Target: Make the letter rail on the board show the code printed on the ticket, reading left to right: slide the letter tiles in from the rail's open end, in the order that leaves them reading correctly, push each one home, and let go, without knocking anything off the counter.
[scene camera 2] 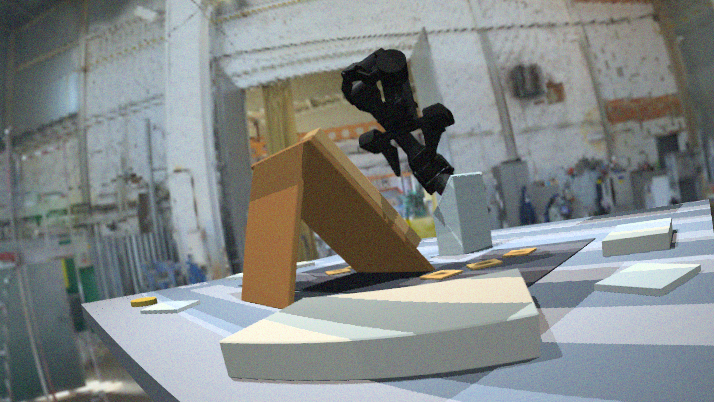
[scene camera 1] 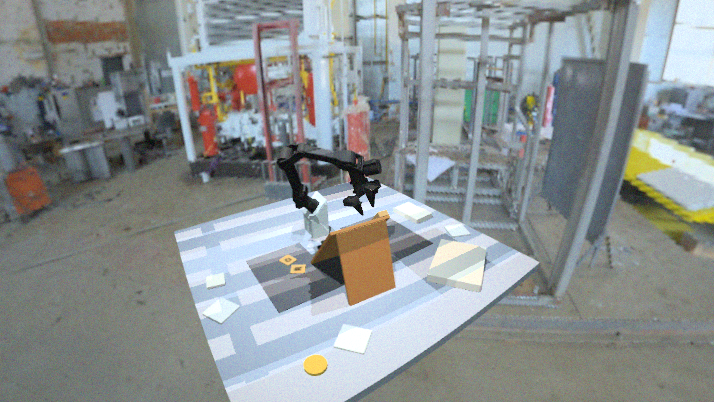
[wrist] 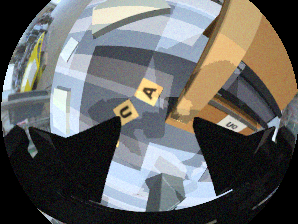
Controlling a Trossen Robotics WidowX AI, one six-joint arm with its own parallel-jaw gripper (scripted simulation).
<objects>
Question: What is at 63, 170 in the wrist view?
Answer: My gripper.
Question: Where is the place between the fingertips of my gripper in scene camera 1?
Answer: At 368, 211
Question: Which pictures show my gripper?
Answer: Scene camera 2, scene camera 1 and the wrist view: all of them.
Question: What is my gripper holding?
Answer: Nothing.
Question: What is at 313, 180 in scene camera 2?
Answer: An orange tent-shaped board.
</objects>
